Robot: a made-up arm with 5 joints.
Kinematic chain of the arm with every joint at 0, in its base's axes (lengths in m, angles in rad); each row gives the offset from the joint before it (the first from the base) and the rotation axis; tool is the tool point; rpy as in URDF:
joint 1: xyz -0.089 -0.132 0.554 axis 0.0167 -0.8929 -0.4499
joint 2: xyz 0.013 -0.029 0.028 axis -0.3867 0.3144 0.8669
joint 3: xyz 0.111 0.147 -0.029 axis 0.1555 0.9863 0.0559
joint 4: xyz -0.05 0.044 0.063 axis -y
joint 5: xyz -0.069 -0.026 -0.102 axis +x
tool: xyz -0.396 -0.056 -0.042 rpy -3.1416 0 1.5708
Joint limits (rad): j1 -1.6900..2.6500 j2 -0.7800..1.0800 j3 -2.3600..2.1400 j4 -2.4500..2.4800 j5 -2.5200..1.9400
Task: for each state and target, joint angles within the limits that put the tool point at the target. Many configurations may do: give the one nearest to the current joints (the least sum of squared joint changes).
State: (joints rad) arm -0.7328 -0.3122 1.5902 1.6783 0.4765
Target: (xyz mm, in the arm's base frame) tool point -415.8 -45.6 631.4
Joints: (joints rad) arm -0.8498 -0.0869 1.5818 1.6518 0.4742
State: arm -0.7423 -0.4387 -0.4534 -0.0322 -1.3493
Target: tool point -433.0 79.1 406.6
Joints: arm -0.7124 -0.6104 -0.7420 -0.0898 -1.4136
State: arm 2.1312 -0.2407 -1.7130 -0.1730 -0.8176
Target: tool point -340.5 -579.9 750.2
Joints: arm 2.5721 -0.7306 -1.6627 0.5586 -0.8053
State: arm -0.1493 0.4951 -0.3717 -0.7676 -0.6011
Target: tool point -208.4 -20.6 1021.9
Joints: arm 0.0854 1.0738 0.3550 -0.8455 -0.9020
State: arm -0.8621 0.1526 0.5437 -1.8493 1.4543
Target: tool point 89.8 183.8 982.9
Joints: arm -0.8412 0.7057 -0.0978 -1.8487 1.4365
